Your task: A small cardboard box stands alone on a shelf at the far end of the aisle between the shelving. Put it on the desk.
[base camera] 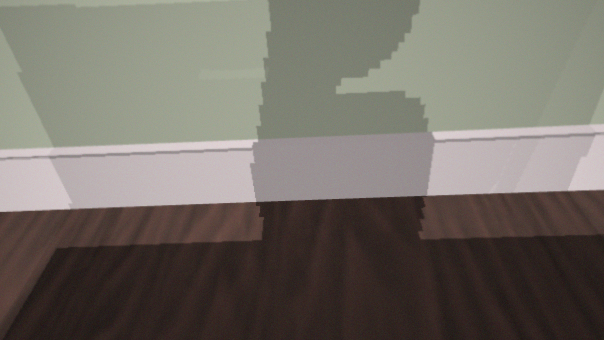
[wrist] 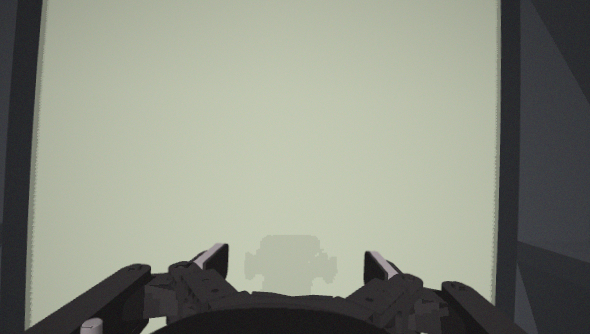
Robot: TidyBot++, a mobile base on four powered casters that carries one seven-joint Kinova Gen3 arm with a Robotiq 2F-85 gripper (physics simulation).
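Frame: origin at the arm's base, x ahead, y right, z down, level; millimetres.
Where they show: gripper, fingertip midpoint: [wrist: 295, 262].
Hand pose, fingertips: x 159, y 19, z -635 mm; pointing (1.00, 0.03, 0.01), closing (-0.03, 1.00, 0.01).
After its pixels a point has its place.
My gripper [wrist: 295, 262] @[x 159, y 19, z -635 mm] is open, with nothing between its fingers; it faces a pale green wall in the wrist view. The small cardboard box does not show in either view, and neither does the desk.
A pale green wall [base camera: 150, 100] @[x 429, y -171, z 252 mm] [wrist: 270, 125] @[x 432, y -28, z -771 mm] with a white skirting board [base camera: 150, 175] @[x 415, y -197, z 344 mm] stands close in front of the base, above dark wooden floor [base camera: 310, 280] @[x 307, y -13, z 396 mm]. Dark grey upright panels [wrist: 555, 175] @[x 388, y 442, z -701 mm] stand at the left and right edges of the wrist view. Shadows fall on wall and floor.
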